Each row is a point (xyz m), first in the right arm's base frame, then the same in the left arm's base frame.
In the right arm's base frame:
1: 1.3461 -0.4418 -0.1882
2: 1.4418 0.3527 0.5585
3: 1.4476 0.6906 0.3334
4: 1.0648 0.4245 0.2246
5: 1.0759 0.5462 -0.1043
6: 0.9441 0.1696 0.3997
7: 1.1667 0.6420 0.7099
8: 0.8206 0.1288 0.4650
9: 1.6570 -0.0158 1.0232
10: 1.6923 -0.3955 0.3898
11: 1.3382 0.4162 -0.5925
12: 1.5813 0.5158 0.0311
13: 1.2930 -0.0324 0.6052
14: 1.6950 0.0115 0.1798
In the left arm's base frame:
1: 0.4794 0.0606 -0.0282
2: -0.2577 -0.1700 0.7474
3: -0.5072 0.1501 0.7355
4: -0.4601 -0.0407 0.2990
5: -0.5081 0.2766 0.1571
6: -0.3318 -0.3378 0.2251
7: -0.6656 -0.2948 0.7307
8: -0.3699 -0.4612 0.1580
9: 0.0943 -0.5962 1.0516
10: 0.5294 -0.2292 0.5797
11: -0.1910 0.7297 0.0224
12: -0.2456 0.3796 0.5988
13: -0.0140 -0.4300 0.5337
14: 0.2174 0.1056 0.5979

